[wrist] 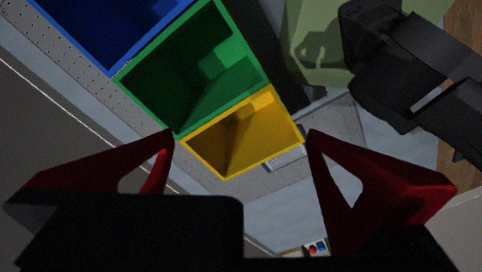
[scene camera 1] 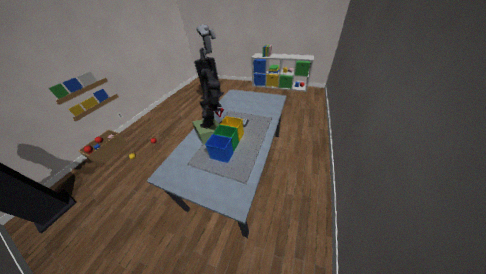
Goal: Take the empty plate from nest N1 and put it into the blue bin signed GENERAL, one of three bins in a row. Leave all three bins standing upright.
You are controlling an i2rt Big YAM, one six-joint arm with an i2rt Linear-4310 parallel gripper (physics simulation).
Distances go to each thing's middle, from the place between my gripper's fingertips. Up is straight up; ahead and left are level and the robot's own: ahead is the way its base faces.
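Green bin (wrist: 199, 66): from my hand, 24 cm below, 6 cm ahead, 2 cm to the right. Yellow bin (wrist: 258, 128): 11 cm to the left of my hand, 24 cm below, 5 cm ahead.
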